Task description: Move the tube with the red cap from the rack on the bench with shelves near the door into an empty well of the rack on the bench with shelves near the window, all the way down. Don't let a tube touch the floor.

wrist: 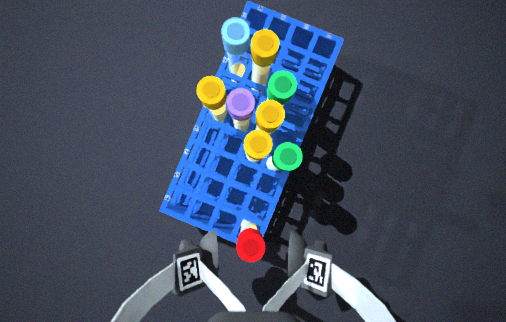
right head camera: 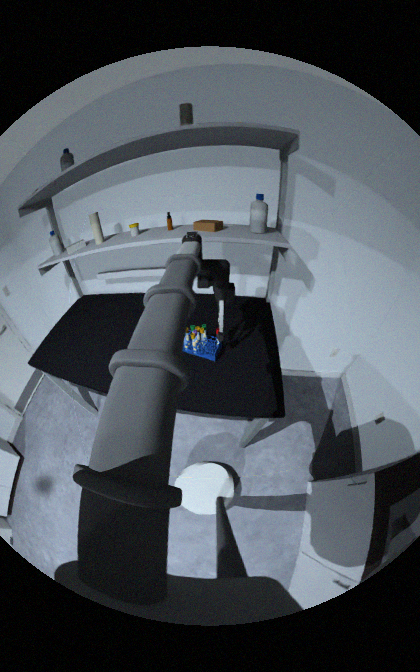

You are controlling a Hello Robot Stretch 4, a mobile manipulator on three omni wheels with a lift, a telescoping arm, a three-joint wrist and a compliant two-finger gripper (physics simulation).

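Frame: origin at the robot's base, x ahead, y left, z up, level; centimetres.
Seen in the pictures: hand, its tool point: [wrist: 253, 255] [right head camera: 219, 331]; robot's base, origin of its link: [right head camera: 205, 486].
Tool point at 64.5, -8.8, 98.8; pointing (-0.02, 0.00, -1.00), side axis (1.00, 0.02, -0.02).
Note:
Pixels of each thing's middle, then the offset from my tool point to it, as dx, dy, dz. Level surfaces: height alone.
- tube with the red cap, middle of its body: [wrist: 249, 232] [right head camera: 217, 338] -0.4, +0.9, -3.8
- blue rack, middle of its body: [wrist: 252, 128] [right head camera: 197, 343] -0.4, +10.0, -7.3
- black bench, height of its surface: dz -10.2
- lower shelf, height of its surface: dz +35.5
- large bottle, middle of its body: [right head camera: 258, 212] +26.9, -16.9, +44.4
- brown box, middle of its body: [right head camera: 207, 224] +29.9, +4.9, +37.5
The tube with the red cap [right head camera: 217, 331] [wrist: 250, 245] stands in a corner well at the near end of the blue rack [right head camera: 207, 355] [wrist: 197, 224]. My gripper [right head camera: 221, 335] [wrist: 253, 246] is open and low over that end, with one finger on each side of the red cap and a gap on both sides in the wrist view. Several tubes with yellow, green, purple and light blue caps stand in the middle and far part of the rack. Several wells between them and the red-capped tube are empty. The tube's lower part is hidden in the rack.
The rack stands on a black bench [right head camera: 230, 390] below two wall shelves. The lower shelf [right head camera: 150, 239] holds a large bottle [right head camera: 258, 217], a brown box [right head camera: 208, 225] and smaller containers. A round white stool [right head camera: 205, 487] stands before the bench. A cabinet [right head camera: 340, 525] stands at the right.

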